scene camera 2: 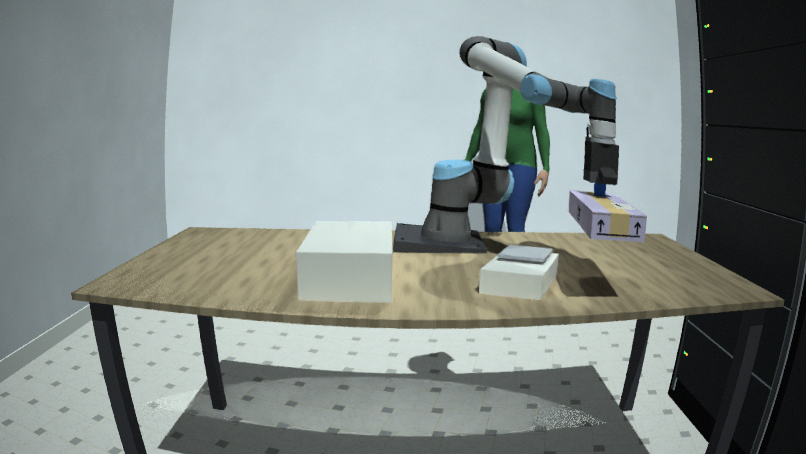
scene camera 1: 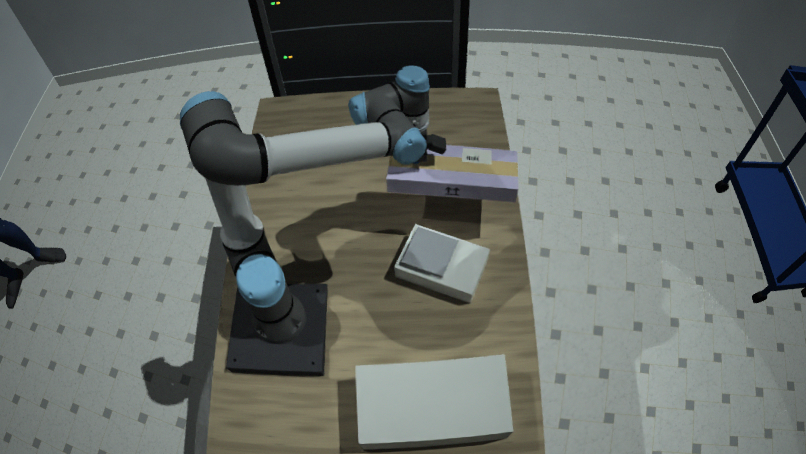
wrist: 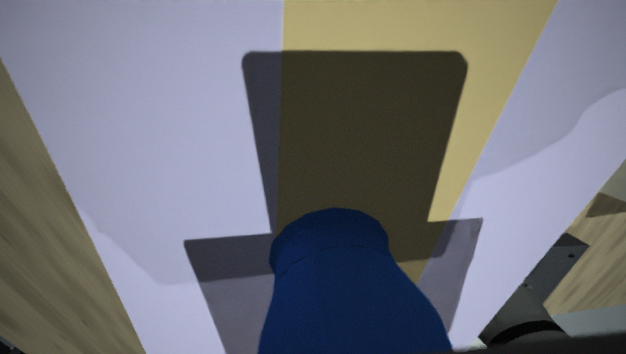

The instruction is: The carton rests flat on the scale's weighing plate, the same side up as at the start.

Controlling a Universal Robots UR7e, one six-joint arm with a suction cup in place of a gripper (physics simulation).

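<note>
The lilac carton with a tan tape band hangs in the air above the table, label side up, up-arrows on its sides pointing up. My gripper, a blue suction cup, is shut on its top face, toward the end nearer the arm in scene camera 1. The scale stands on the table, turned at an angle; its grey weighing plate is bare. In scene camera 1 the carton is farther up the picture than the scale, apart from it; in scene camera 2 it is to the right and higher.
A large white box stands on the wooden table on the scale's other side. The arm's dark base plate is also on the table. A black cabinet stands past the table's end. A person stands behind the arm.
</note>
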